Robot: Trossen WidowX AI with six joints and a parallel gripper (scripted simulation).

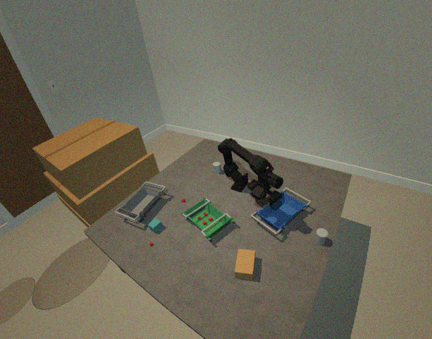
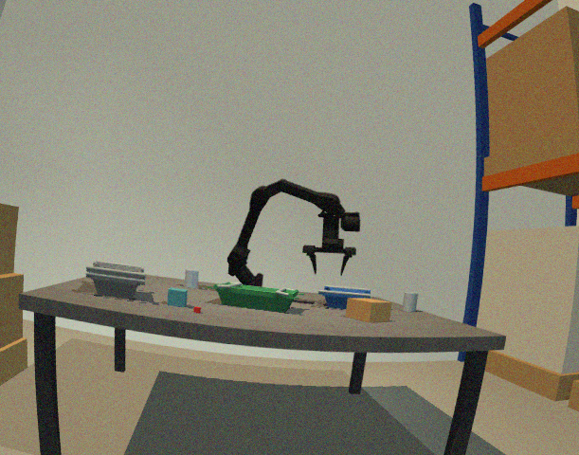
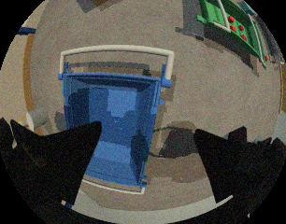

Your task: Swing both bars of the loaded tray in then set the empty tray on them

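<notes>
The blue tray lies 90 mm to the left of my gripper tip, 70 mm below it and 40 mm behind it. Round my gripper tip: red block (480 mm to the right, 440 mm ahead, 110 mm below); orange box (330 mm ahead, 80 mm below, 30 mm to the left); teal block (530 mm to the right, 330 mm ahead, 90 mm below).
</notes>
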